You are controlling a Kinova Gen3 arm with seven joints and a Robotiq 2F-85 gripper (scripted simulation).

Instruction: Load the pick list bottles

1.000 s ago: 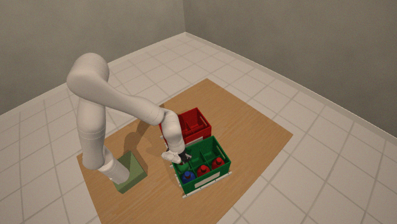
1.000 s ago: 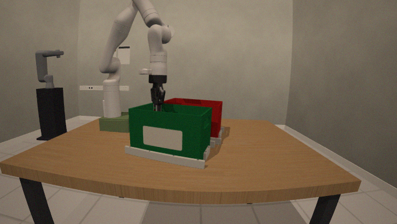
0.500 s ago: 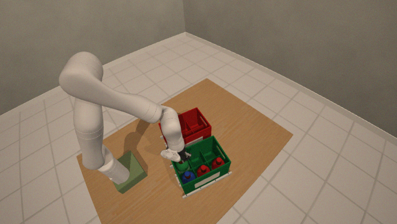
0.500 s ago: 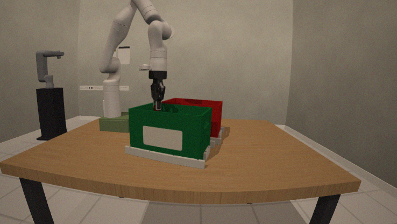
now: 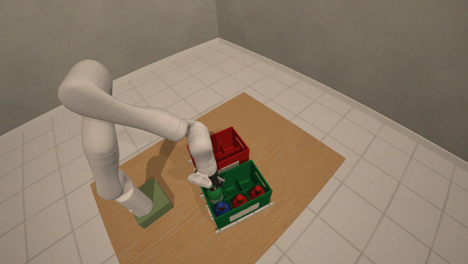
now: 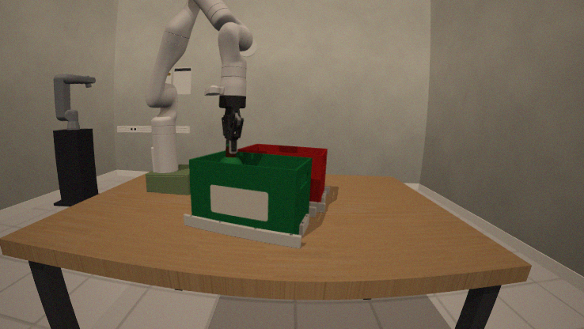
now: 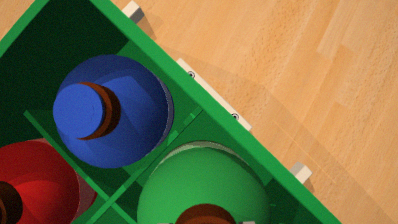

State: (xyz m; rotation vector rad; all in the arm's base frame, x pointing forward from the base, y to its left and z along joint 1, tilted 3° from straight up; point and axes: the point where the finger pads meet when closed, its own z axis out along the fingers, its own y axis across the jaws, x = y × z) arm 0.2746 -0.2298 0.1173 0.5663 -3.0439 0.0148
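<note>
Right now the green-label bottle is 7 cm below my hand. Also, from my hand: green crate: 6 cm ahead, 8 cm to the right, 11 cm below; then red-label bottle: 4 cm ahead, 12 cm to the right, 11 cm below; then blue-label bottle: 3 cm behind, 8 cm to the right, 11 cm below.
</note>
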